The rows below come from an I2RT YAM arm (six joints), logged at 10 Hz.
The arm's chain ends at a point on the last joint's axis. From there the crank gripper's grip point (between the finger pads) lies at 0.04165 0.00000 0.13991 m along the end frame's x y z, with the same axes.
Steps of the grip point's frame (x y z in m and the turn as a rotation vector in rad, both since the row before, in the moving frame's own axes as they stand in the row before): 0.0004, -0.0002, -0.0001, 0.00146, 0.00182, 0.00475; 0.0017, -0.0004, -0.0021, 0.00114, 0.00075, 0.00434; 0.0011, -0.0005, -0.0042, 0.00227, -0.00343, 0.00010; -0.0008, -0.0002, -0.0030, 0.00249, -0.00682, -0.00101; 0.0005, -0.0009, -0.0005, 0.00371, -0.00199, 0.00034; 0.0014, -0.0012, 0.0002, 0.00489, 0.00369, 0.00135; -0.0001, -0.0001, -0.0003, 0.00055, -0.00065, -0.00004; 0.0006, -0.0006, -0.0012, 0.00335, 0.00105, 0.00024; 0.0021, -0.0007, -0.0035, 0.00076, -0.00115, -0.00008; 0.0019, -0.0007, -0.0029, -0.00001, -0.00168, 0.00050; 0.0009, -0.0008, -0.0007, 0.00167, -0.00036, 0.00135; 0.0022, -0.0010, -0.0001, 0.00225, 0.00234, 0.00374
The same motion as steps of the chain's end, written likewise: 0.0001, -0.0002, 0.0000, 0.00146, 0.00182, 0.00475; 0.0016, -0.0004, -0.0021, 0.00114, 0.00075, 0.00434; 0.0016, -0.0002, -0.0043, 0.00227, -0.00343, 0.00010; 0.0002, 0.0002, -0.0033, 0.00249, -0.00682, -0.00101; 0.0008, -0.0004, -0.0006, 0.00371, -0.00199, 0.00034; 0.0009, -0.0006, 0.0004, 0.00489, 0.00369, 0.00135; 0.0000, 0.0000, -0.0003, 0.00055, -0.00065, -0.00004; 0.0005, -0.0001, -0.0012, 0.00335, 0.00105, 0.00024; 0.0023, -0.0006, -0.0035, 0.00076, -0.00115, -0.00008; 0.0021, -0.0007, -0.0030, -0.00001, -0.00168, 0.00050; 0.0010, -0.0006, -0.0007, 0.00167, -0.00036, 0.00135; 0.0019, -0.0008, 0.0000, 0.00225, 0.00234, 0.00374
